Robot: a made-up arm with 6 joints.
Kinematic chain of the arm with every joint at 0, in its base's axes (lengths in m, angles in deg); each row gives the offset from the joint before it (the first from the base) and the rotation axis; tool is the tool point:
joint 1: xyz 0 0 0.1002 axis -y
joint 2: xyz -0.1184 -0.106 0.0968 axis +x
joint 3: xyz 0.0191 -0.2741 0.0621 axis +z
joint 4: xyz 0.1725 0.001 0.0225 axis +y
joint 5: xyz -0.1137 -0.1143 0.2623 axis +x
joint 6: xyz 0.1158 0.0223 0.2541 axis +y
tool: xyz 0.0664 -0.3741 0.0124
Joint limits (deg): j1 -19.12..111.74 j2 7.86..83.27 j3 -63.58..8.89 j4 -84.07..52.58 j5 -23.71..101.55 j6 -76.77..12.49
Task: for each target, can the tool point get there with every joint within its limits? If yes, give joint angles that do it. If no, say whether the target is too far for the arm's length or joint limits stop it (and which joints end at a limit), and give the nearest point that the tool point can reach.
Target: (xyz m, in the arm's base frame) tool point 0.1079 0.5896 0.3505
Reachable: no: joint limits stop it (at a limit: joint 1, joint 2, joint 3, joint 5, joint 6) | nearest point 0.3545 -0.1050 0.3909 | short by 0.738 m
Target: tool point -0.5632 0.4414 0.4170
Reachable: no: joint limits stop it (at a limit: joint 2, joint 3, joint 4, joint 5, joint 6) | nearest point -0.5760 -0.0720 0.4242 | short by 0.514 m
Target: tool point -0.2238 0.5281 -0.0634
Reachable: no: joint limits stop it (at a limit: joint 2, joint 3, joint 5, joint 6) | nearest point -0.4208 -0.1081 -0.2074 | short by 0.681 m
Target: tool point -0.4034 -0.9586 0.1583
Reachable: yes | joints -0.03 23.08 -52.30 -1.57 45.18 -14.72
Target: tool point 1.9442 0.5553 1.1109
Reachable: no: too far | nearest point 0.7603 -0.3831 0.4170 | short by 1.663 m
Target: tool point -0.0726 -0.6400 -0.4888
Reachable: yes | joints 35.51 57.15 -50.29 -47.68 67.07 -35.03
